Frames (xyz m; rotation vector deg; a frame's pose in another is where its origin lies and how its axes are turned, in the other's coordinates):
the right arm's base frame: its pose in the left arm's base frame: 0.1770 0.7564 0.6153 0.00 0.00 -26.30
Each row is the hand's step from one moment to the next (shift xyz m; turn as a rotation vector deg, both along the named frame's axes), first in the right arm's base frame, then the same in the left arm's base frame.
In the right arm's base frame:
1: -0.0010 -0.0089 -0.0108 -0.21 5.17 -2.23
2: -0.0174 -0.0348 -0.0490 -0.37 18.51 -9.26
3: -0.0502 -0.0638 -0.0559 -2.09 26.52 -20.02
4: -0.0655 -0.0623 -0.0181 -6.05 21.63 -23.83
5: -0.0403 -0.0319 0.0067 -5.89 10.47 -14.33
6: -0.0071 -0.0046 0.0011 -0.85 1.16 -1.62
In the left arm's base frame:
1: -0.0048 -0.0075 -0.0108 2.10 4.73 -2.23
2: -0.0310 -0.0235 -0.0490 7.87 16.76 -9.26
3: -0.0733 -0.0350 -0.0559 9.88 24.70 -20.02
4: -0.0863 -0.0268 -0.0181 4.16 22.07 -23.83
5: -0.0503 -0.0107 0.0067 -0.64 12.00 -14.33
6: -0.0084 -0.0010 0.0011 -0.25 1.42 -1.62

